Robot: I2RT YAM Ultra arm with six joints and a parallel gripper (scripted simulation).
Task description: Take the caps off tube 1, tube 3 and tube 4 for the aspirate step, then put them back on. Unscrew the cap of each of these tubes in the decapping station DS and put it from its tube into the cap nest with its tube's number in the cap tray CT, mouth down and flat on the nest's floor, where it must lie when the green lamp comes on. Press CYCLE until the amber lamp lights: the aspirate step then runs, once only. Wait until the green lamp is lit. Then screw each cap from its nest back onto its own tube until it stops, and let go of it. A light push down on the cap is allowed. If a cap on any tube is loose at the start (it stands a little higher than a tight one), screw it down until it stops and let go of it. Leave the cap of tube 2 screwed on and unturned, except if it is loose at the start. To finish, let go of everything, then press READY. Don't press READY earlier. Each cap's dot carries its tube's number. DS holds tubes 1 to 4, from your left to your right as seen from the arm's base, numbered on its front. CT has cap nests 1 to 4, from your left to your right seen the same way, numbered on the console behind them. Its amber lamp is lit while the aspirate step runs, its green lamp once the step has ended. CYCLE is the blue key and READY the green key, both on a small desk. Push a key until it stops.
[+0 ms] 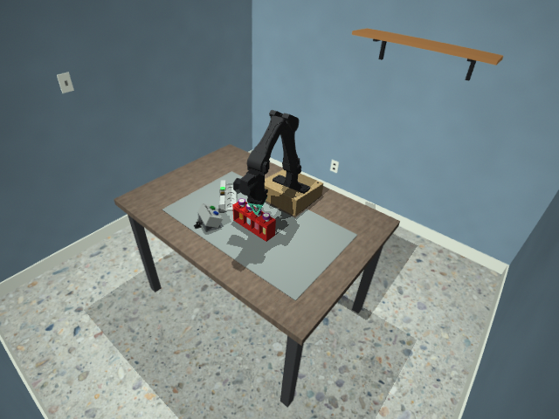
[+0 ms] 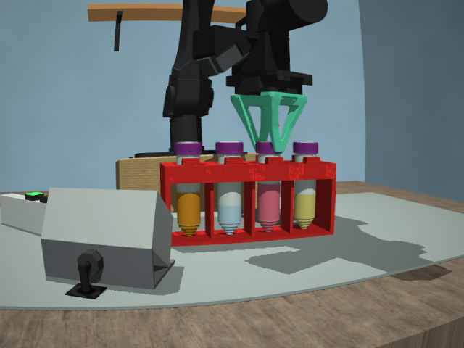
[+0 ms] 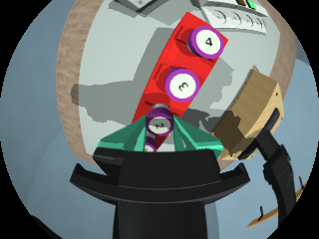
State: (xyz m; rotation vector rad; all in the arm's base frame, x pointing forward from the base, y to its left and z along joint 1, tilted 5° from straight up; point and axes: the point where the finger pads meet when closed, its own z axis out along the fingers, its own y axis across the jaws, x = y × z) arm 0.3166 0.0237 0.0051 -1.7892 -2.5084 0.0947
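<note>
The green key is 230 mm to the right of my hand, 60 mm ahead of it and 50 mm below it. Round my hand: grey key desk: 210 mm to the right, 90 mm ahead, 60 mm below; then blue key: 180 mm to the right, 80 mm ahead, 50 mm below.
</note>
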